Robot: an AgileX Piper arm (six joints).
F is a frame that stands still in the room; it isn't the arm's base.
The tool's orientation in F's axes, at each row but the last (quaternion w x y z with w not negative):
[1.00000, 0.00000, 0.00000, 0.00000]
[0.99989, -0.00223, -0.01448, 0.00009]
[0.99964, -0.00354, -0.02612, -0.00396]
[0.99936, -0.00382, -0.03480, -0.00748]
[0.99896, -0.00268, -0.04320, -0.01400]
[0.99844, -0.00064, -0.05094, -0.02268]
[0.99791, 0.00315, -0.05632, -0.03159]
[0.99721, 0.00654, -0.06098, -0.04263]
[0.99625, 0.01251, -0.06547, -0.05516]
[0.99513, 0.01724, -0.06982, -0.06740]
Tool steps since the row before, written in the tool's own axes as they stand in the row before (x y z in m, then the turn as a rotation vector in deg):
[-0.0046, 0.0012, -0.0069, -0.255, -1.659, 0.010]
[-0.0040, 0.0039, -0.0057, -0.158, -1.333, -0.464]
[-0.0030, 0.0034, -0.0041, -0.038, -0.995, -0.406]
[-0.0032, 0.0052, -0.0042, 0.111, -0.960, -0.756]
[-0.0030, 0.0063, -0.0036, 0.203, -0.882, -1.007]
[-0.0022, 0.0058, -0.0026, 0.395, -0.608, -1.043]
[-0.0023, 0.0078, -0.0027, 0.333, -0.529, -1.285]
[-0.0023, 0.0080, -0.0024, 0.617, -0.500, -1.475]
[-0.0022, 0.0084, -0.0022, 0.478, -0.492, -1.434]
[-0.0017, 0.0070, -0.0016, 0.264, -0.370, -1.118]
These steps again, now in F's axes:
[-0.0046, 0.0012, -0.0069, -0.255, -1.659, 0.010]
[-0.0038, 0.0039, -0.0058, -0.144, -1.335, -0.462]
[-0.0028, 0.0034, -0.0043, -0.025, -0.998, -0.401]
[-0.0028, 0.0052, -0.0044, 0.149, -0.968, -0.740]
[-0.0025, 0.0064, -0.0039, 0.264, -0.894, -0.982]
[-0.0017, 0.0059, -0.0028, 0.471, -0.629, -0.998]
[-0.0015, 0.0079, -0.0029, 0.442, -0.546, -1.245]
[-0.0013, 0.0082, -0.0025, 0.748, -0.540, -1.398]
[-0.0010, 0.0086, -0.0022, 0.607, -0.517, -1.375]
[-0.0005, 0.0072, -0.0015, 0.368, -0.375, -1.087]

